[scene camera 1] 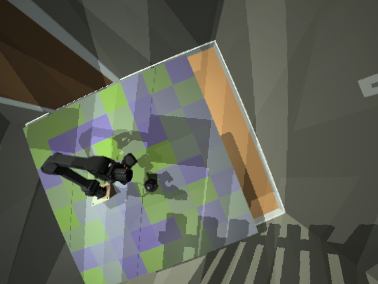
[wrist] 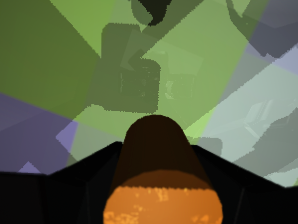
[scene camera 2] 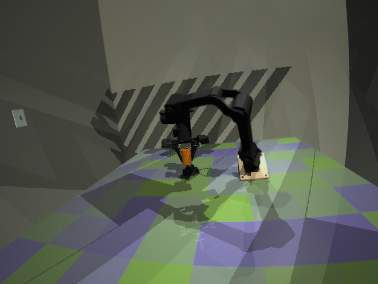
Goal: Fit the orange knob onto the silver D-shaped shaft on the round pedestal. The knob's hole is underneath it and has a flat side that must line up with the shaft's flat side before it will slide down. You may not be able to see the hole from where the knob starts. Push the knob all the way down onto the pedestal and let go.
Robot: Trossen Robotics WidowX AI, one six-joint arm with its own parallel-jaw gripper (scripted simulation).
My gripper (wrist: 155, 150) carries an orange knob.
